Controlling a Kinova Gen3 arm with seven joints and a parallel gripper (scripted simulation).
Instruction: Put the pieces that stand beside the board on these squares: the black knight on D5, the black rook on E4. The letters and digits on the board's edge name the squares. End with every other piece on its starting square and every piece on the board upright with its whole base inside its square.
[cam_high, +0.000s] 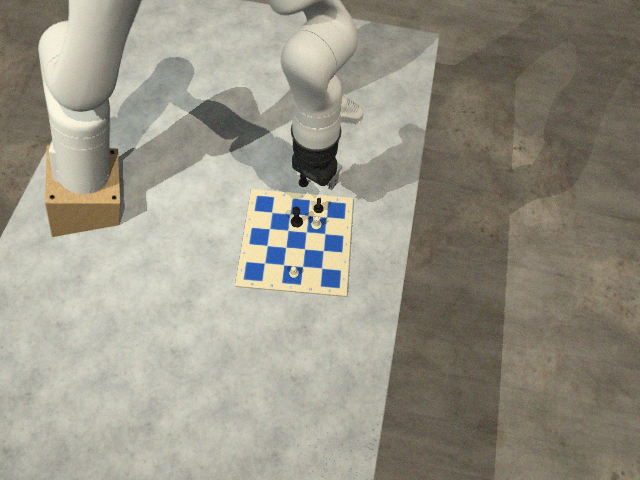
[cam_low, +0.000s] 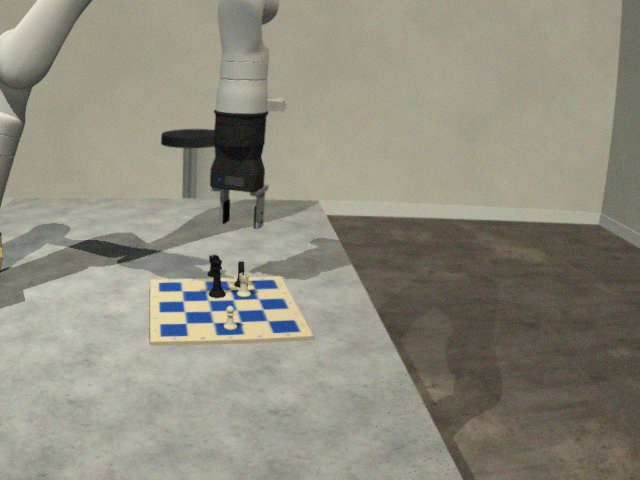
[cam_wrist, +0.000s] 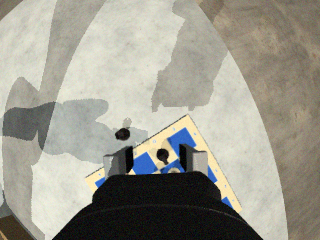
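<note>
Right now my hand is 100 mm above the black rook, 50 mm to the right of it and 40 mm past it. Round my hand: white pawn (170 mm to the right, 100 mm below, 40 mm behind); then cream chessboard (110 mm below, 90 mm to the right, 40 mm behind); then white rook (100 mm below, 60 mm to the right).
</note>
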